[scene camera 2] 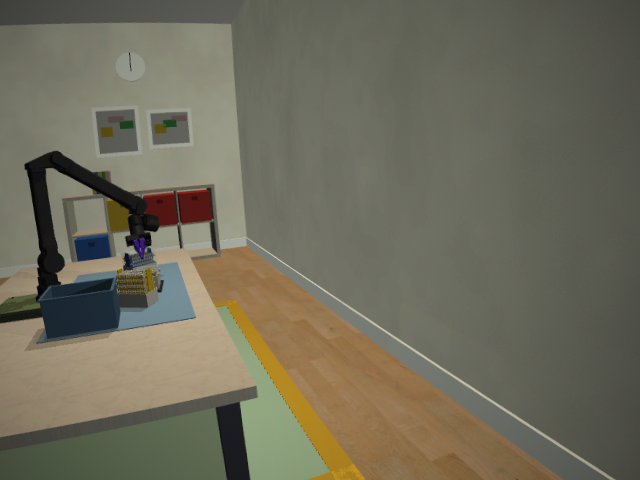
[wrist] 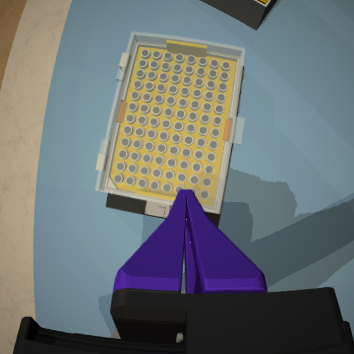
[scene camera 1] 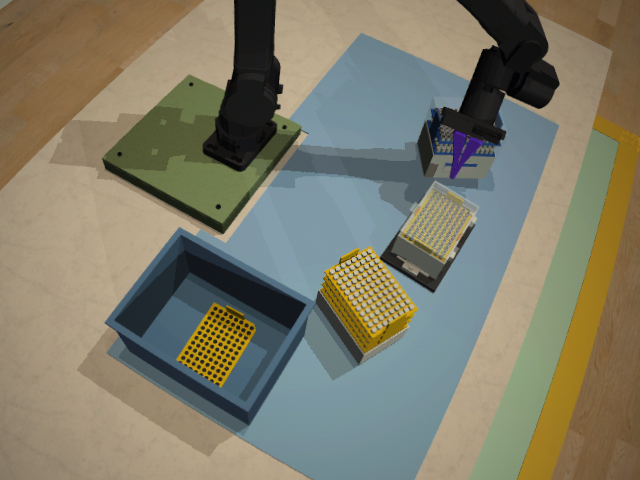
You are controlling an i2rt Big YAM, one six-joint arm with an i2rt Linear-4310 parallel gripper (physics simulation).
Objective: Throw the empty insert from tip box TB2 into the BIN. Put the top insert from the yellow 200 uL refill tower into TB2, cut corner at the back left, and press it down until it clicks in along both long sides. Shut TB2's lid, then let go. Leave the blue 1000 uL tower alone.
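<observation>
TB2 stands on the mat between the two towers. Its clear lid lies over a yellow insert full of tips; I cannot tell whether the lid is latched. A cut corner seems to show at the lower left in the wrist view. My gripper is shut and empty. Its tips overlap the lid's near edge in the wrist view; contact is unclear. The empty insert lies in the blue BIN. The yellow tower stands beside the BIN.
The blue 1000 uL tower stands beyond TB2, partly hidden under the gripper in scene camera 1. The arm's base stands on a green board left of the blue mat. The table's right edge runs past the mat.
</observation>
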